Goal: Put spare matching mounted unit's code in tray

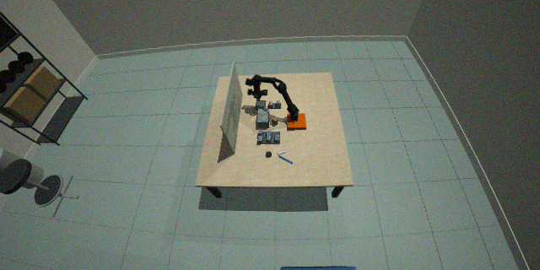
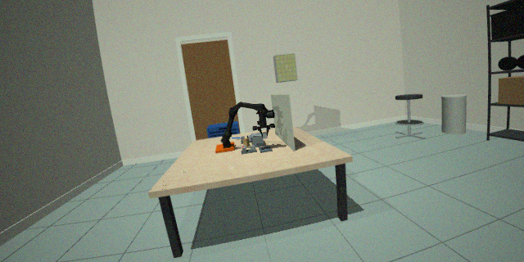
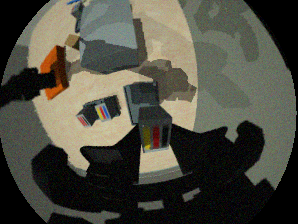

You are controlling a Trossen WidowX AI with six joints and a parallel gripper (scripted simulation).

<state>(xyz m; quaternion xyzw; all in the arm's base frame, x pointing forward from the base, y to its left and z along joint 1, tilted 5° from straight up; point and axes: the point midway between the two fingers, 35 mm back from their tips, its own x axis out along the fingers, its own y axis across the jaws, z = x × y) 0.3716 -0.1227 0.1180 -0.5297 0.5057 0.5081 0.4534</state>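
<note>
Right now the dark tray is 11 cm below my gripper tip and 1 cm behind it. The rest, counted from my gripper tip: spare: 2 cm above; grey mounted unit: 19 cm to the left, 8 cm behind, 6 cm below; tan block: 20 cm to the left, 19 cm behind, 8 cm below.
</note>
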